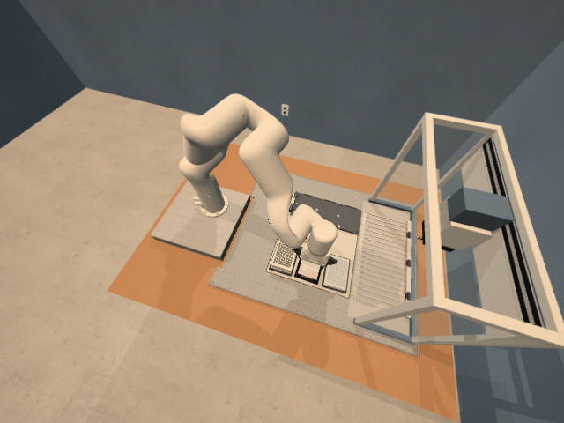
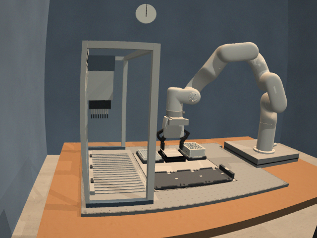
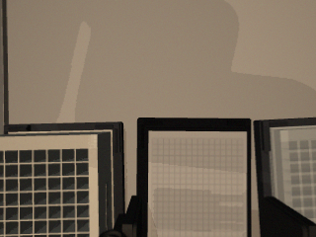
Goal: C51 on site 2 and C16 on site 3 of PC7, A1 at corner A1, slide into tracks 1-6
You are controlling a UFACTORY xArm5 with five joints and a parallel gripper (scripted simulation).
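Right now my hand is 4 cm above the plate nest S2. The rest, counted from my hand: plate nest S1: 11 cm behind, 4 cm below, 2 cm to the left; 96-well plate C15: 11 cm ahead, 3 cm below, 2 cm to the right; dark carrier PC7: 26 cm to the left, 6 cm ahead, 3 cm below.
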